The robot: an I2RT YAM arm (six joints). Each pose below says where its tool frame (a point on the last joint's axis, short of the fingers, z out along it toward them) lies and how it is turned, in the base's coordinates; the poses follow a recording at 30 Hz.
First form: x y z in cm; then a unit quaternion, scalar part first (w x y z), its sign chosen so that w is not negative.
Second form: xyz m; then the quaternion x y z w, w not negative. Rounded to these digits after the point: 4 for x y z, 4 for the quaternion.
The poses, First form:
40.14 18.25 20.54 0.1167 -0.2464 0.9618 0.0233
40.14 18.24 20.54 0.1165 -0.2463 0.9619 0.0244
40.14 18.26 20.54 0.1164 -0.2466 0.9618 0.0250
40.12 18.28 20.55 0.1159 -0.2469 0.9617 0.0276
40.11 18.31 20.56 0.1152 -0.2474 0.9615 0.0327
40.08 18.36 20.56 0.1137 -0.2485 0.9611 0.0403
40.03 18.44 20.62 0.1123 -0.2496 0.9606 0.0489
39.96 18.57 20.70 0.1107 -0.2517 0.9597 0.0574
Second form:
0.4014 0.1825 0.2054 -0.2464 0.9618 0.0233 0.1167
0.4014 0.1824 0.2054 -0.2463 0.9619 0.0244 0.1165
0.4014 0.1826 0.2054 -0.2466 0.9618 0.0250 0.1164
0.4012 0.1828 0.2055 -0.2469 0.9617 0.0276 0.1159
0.4011 0.1831 0.2056 -0.2474 0.9615 0.0327 0.1152
0.4008 0.1836 0.2056 -0.2485 0.9611 0.0403 0.1137
0.4003 0.1844 0.2062 -0.2496 0.9606 0.0489 0.1123
0.3996 0.1857 0.2070 -0.2517 0.9597 0.0574 0.1107

